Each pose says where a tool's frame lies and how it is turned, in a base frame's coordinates. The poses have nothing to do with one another.
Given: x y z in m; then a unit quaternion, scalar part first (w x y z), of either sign.
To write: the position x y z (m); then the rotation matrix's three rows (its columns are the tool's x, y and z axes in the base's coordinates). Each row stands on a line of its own. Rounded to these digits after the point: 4 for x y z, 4 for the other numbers.
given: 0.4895, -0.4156, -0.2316, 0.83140, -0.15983, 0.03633, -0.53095
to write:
0.4895, -0.4156, -0.2316
0.4335, 0.8713, 0.2301
-0.8945, 0.3851, 0.2272
0.1093, -0.3043, 0.9463

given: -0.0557, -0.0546, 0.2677, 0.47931, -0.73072, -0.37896, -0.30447
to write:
-0.0557, -0.0546, 0.2677
0.5274, 0.8457, 0.0817
0.2620, -0.2533, 0.9312
0.8082, -0.4697, -0.3551

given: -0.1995, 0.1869, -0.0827, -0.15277, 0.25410, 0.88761, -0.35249
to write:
-0.1995, 0.1869, -0.0827
-0.8242, 0.3434, -0.4503
0.5588, 0.6224, -0.5481
0.0921, -0.7034, -0.7048

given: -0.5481, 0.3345, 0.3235, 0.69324, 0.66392, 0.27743, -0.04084
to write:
-0.5481, 0.3345, 0.3235
0.8427, 0.4250, 0.3304
0.3118, 0.1151, -0.9432
-0.4389, 0.8978, -0.0355

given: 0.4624, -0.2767, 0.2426, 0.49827, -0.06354, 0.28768, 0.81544
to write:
0.4624, -0.2767, 0.2426
-0.4954, -0.8492, 0.1831
0.7761, -0.3379, 0.5325
-0.3903, 0.4058, 0.8264

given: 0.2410, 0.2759, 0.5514, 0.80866, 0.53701, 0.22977, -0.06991
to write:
0.2410, 0.2759, 0.5514
0.8846, 0.3598, 0.2965
0.1337, 0.4135, -0.9007
-0.4467, 0.8364, 0.3176

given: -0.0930, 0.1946, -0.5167, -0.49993, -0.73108, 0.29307, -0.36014
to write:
-0.0930, 0.1946, -0.5167
0.5688, -0.7886, 0.2336
-0.0684, -0.3284, -0.9421
0.8196, 0.5199, -0.2407

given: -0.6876, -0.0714, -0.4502, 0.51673, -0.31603, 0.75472, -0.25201
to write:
-0.6876, -0.0714, -0.4502
-0.2662, -0.2166, 0.9393
-0.7375, 0.6732, -0.0538
-0.6207, -0.7070, -0.3390

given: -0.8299, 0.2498, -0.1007, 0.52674, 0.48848, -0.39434, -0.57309
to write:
-0.8299, 0.2498, -0.1007
0.0321, 0.2185, -0.9753
-0.9890, -0.1341, -0.0626
-0.1445, 0.9666, 0.2118

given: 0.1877, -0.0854, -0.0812, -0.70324, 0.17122, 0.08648, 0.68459
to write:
0.1877, -0.0854, -0.0812
0.0477, 0.9925, 0.1128
-0.9332, 0.0040, 0.3592
0.3561, -0.1224, 0.9264

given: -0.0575, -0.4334, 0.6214, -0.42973, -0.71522, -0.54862, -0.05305
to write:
-0.0575, -0.4334, 0.6214
0.3924, 0.7392, 0.5474
0.8304, -0.0287, -0.5565
-0.3956, 0.6729, -0.6250

